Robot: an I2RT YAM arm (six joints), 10 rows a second.
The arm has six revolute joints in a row. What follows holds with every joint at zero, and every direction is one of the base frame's. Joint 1 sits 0.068 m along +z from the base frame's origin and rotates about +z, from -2.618 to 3.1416 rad. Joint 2 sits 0.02 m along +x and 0.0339 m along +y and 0.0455 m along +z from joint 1 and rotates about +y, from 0 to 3.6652 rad. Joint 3 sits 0.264 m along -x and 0.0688 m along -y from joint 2 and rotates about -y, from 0 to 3.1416 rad. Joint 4 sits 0.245 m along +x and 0.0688 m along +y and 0.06 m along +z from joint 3 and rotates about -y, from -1.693 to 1.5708 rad. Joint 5 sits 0.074 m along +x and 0.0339 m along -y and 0.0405 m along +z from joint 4 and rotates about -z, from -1.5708 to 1.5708 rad. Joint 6 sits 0.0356 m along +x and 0.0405 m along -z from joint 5 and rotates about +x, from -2.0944 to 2.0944 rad. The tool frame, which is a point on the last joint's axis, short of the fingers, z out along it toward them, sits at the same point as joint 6; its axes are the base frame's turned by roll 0, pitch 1.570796 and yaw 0 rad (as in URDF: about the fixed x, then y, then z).
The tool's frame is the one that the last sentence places.
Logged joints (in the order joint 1, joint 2, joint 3, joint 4, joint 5, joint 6), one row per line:
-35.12, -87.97, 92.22, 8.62, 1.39, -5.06
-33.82, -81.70, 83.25, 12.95, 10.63, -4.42
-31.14, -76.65, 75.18, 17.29, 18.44, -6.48
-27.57, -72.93, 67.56, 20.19, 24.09, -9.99
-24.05, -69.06, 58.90, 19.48, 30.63, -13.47
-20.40, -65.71, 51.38, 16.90, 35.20, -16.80
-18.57, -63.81, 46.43, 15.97, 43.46, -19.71
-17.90, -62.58, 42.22, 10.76, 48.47, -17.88
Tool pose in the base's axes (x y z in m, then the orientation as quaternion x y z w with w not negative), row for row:
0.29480, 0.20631, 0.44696, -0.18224, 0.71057, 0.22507, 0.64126
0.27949, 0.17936, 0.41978, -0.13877, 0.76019, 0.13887, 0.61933
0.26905, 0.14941, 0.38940, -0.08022, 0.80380, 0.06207, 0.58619
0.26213, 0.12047, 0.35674, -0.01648, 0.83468, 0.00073, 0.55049
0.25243, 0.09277, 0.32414, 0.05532, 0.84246, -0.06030, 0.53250
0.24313, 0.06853, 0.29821, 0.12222, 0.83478, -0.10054, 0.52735
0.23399, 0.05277, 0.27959, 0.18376, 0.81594, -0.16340, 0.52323
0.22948, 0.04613, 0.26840, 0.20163, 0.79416, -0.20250, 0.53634
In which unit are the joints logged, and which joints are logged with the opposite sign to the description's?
The joints are logged in degrees. Opposite sign: joint 1, joint 2, joint 4, joint 6.
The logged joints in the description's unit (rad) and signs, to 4 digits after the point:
0.6130, 1.5354, 1.6095, -0.1504, 0.0243, 0.0883
0.5903, 1.4259, 1.4530, -0.2260, 0.1855, 0.0771
0.5435, 1.3378, 1.3121, -0.3018, 0.3218, 0.1131
0.4812, 1.2729, 1.1791, -0.3524, 0.4204, 0.1744
0.4198, 1.2053, 1.0280, -0.3400, 0.5346, 0.2351
0.3560, 1.1469, 0.8968, -0.2950, 0.6144, 0.2932
0.3241, 1.1137, 0.8104, -0.2787, 0.7585, 0.3440
0.3124, 1.0922, 0.7369, -0.1878, 0.8460, 0.3121

